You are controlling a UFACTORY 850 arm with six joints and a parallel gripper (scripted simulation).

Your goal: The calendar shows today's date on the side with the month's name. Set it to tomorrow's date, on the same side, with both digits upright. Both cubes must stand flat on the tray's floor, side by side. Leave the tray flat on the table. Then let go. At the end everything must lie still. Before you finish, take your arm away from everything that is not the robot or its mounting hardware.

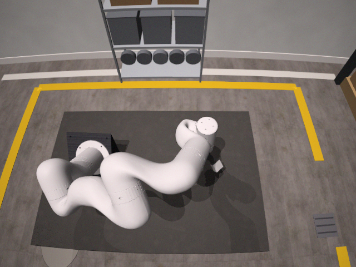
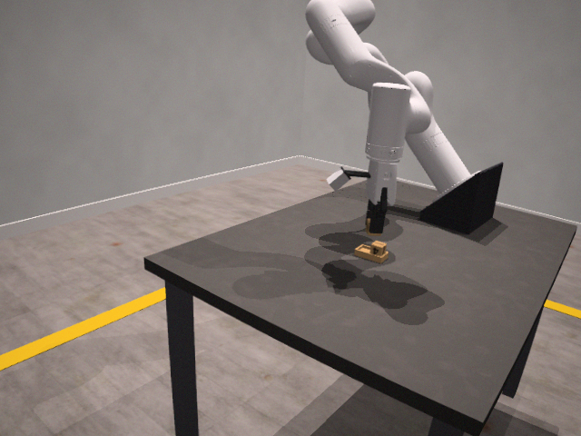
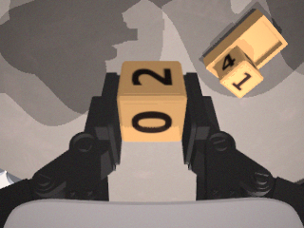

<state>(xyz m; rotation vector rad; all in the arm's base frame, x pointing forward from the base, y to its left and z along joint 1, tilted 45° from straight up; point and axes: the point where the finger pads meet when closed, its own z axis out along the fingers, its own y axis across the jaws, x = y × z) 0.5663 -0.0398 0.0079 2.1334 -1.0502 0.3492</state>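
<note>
Now: the wooden tray 9 cm behind my hand, 4 cm to the right of it and 12 cm below it. Round my hand: calendar cube (1 cm below).
</note>
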